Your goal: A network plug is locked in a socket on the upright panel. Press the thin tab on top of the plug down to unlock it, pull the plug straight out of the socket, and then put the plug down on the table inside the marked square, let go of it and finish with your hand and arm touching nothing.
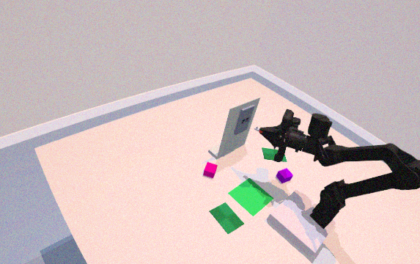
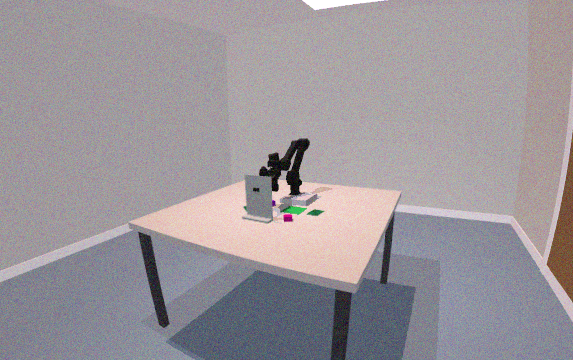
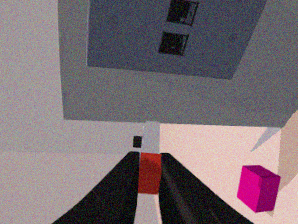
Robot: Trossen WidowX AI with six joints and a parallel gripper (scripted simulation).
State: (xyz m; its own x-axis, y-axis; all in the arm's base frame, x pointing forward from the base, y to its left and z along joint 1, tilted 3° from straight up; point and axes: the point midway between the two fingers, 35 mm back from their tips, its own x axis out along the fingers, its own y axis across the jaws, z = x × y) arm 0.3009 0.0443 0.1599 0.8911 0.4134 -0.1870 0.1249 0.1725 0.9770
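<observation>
The green marked square is 190 mm below my gripper tip, 120 mm behind it and 80 mm to the left of it. The rest, counted from my gripper tip: grey upright panel (100 mm ahead, 80 mm below, 10 mm to the right); then network plug (10 mm ahead); then magenta cube (170 mm below, 140 mm to the left, 40 mm ahead).
</observation>
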